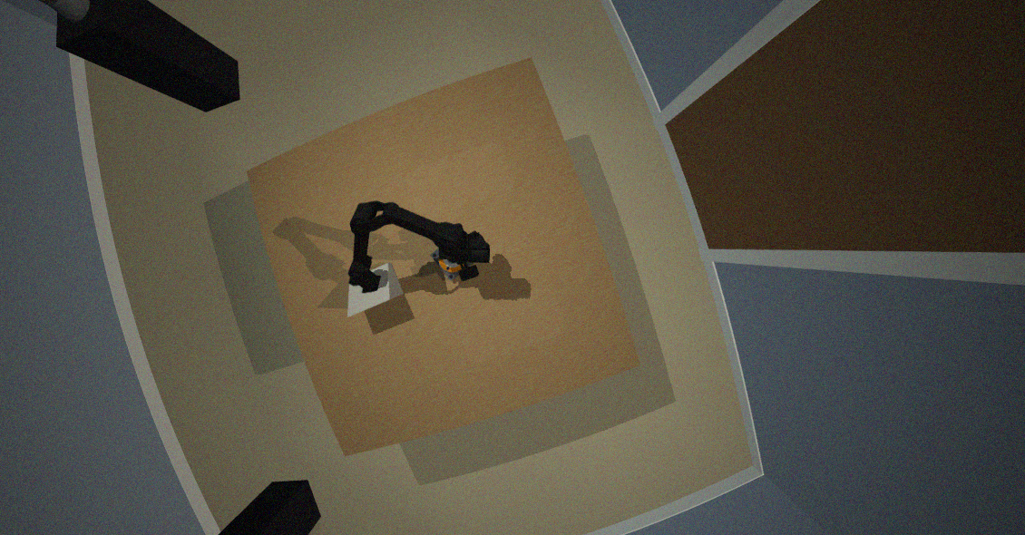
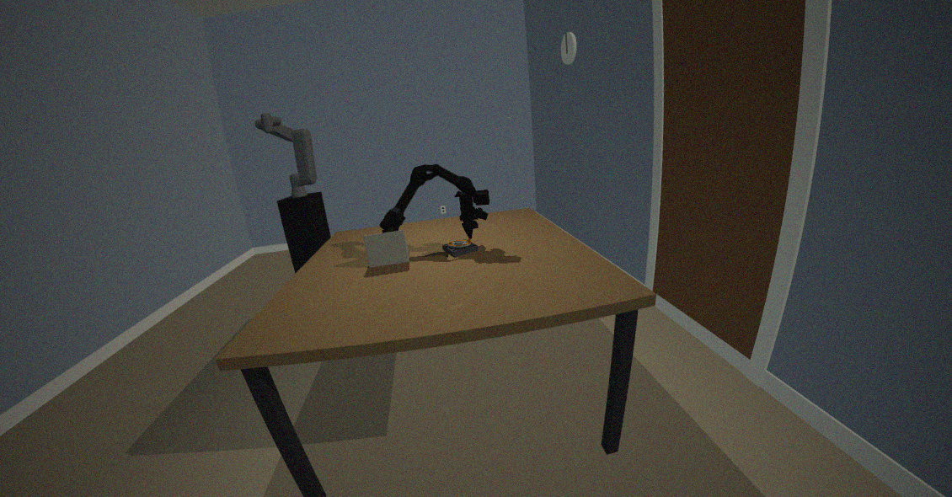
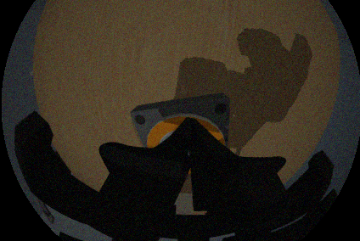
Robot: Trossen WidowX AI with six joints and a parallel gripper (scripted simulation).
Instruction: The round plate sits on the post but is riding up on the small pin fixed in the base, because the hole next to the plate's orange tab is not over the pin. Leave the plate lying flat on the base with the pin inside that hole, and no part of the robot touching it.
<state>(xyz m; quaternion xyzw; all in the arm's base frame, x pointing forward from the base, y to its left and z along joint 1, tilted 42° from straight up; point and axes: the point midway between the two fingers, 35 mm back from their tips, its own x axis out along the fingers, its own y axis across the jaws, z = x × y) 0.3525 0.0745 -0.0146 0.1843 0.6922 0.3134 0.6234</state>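
Right now my gripper tip is 30 mm past the round orange plate, 10 mm to the left of it and 10 mm above it. Round my gripper tip: square grey base (50 mm behind, 20 mm below, 10 mm to the right).
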